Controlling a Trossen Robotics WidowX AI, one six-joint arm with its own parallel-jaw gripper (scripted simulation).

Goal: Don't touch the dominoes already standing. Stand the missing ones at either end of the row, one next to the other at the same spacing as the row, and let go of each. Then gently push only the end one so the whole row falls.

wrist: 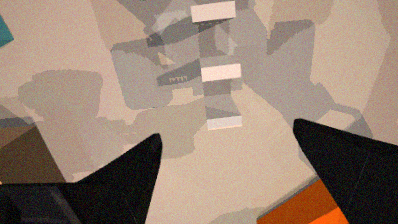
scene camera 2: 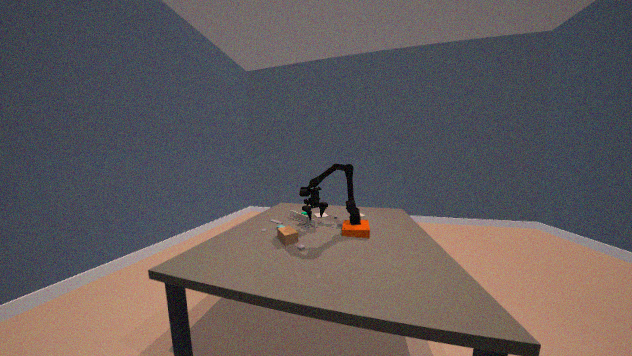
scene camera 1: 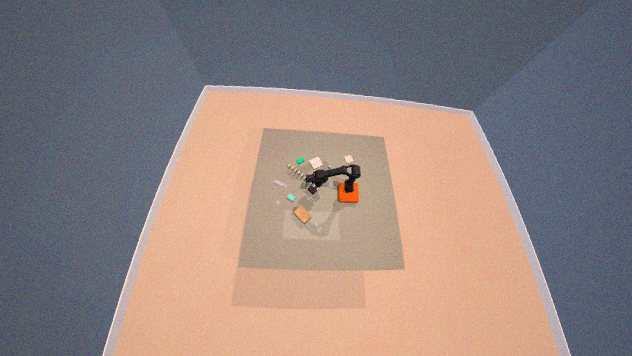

Labels:
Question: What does my gripper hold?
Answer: Nothing.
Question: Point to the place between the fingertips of my gripper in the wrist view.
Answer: At 227,132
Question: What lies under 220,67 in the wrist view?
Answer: A pale domino.

